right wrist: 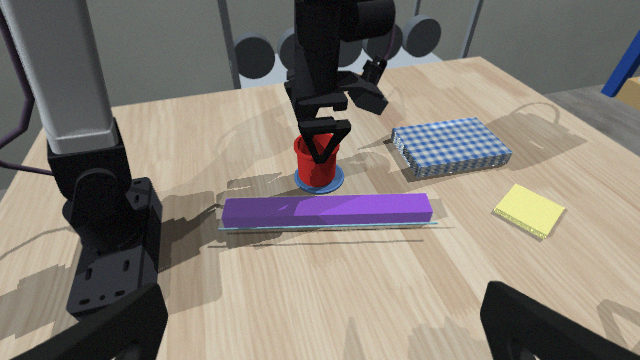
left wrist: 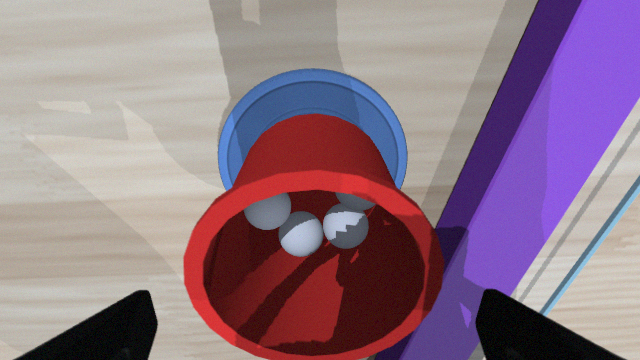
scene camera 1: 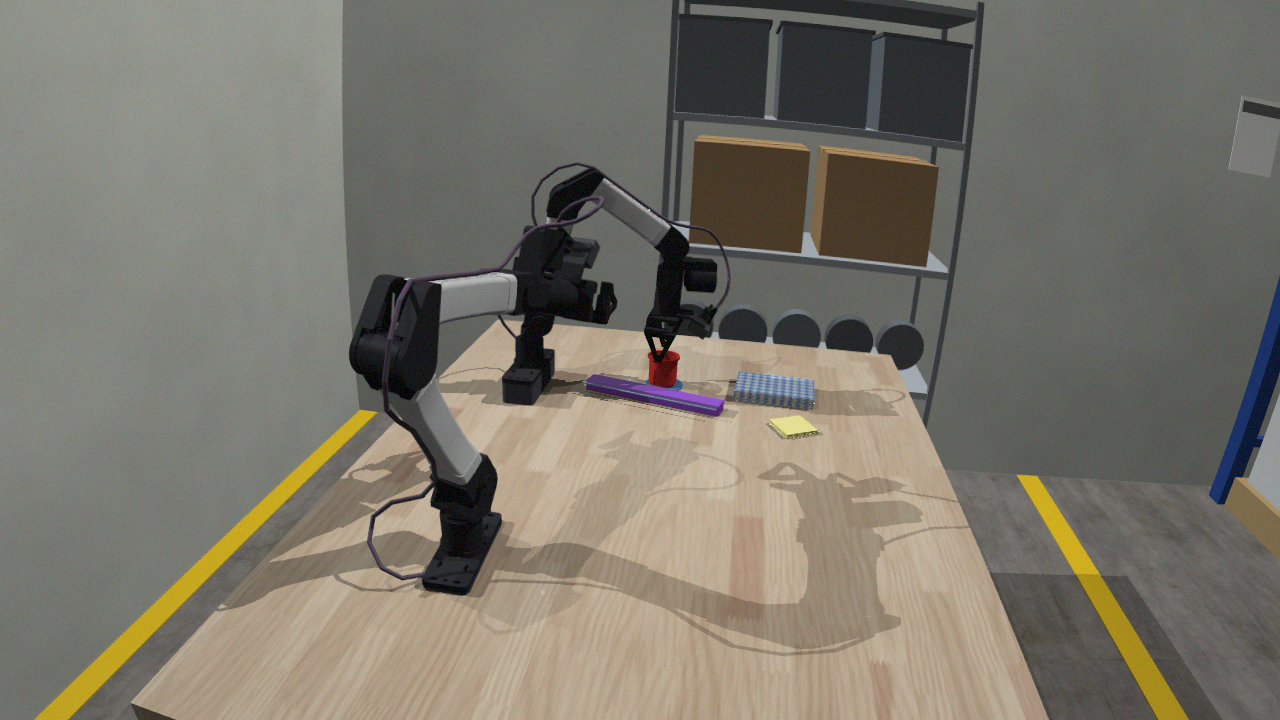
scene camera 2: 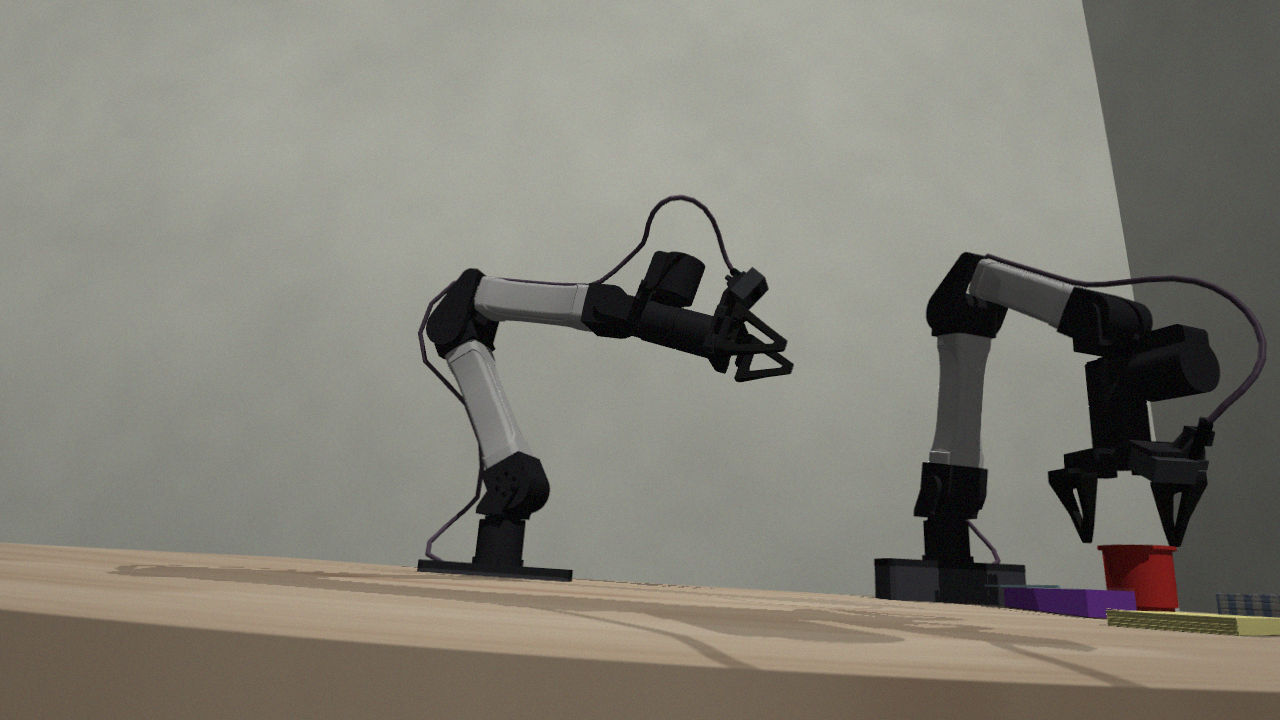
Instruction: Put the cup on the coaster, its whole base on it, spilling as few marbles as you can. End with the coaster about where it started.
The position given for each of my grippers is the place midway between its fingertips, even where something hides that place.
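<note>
There's a red cup (scene camera 2: 1149, 569) here, and I can see the red cup in the right wrist view (right wrist: 316, 175), in the left wrist view (left wrist: 250, 291) and in scene camera 1 (scene camera 1: 664, 373) too. I also see a long purple bar (scene camera 2: 1089, 602), and the bar is there in the right wrist view (right wrist: 414, 208), in the left wrist view (left wrist: 543, 185) and in scene camera 1 (scene camera 1: 625, 388). My right gripper (scene camera 2: 789, 358) is in the scene, and so is my left gripper (scene camera 2: 1131, 545). That left gripper is visible in the right wrist view (right wrist: 313, 143), in the left wrist view (left wrist: 318, 306) and in scene camera 1 (scene camera 1: 661, 354) as well.
</note>
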